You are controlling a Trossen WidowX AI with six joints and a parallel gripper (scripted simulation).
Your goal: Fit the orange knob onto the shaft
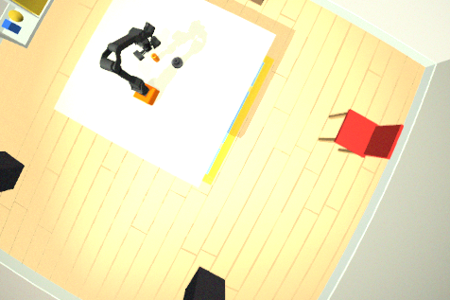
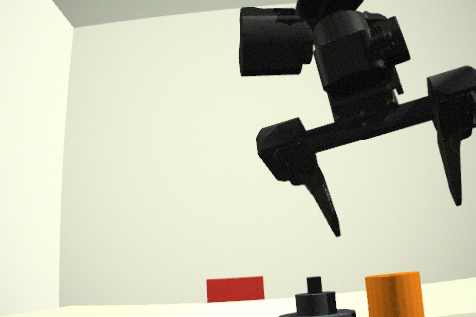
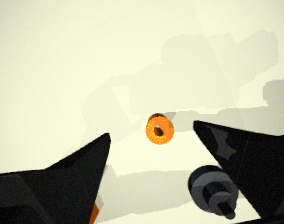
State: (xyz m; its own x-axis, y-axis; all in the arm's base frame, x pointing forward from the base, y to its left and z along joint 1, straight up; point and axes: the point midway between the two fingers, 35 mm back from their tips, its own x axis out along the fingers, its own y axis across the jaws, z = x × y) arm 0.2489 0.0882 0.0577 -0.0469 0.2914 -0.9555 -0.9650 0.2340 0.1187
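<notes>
The orange knob is 7 cm below my gripper tip, 1 cm to the right of it and 1 cm ahead of it. Round my gripper tip: dark shaft 17 cm to the right, 7 cm below, 6 cm ahead.
</notes>
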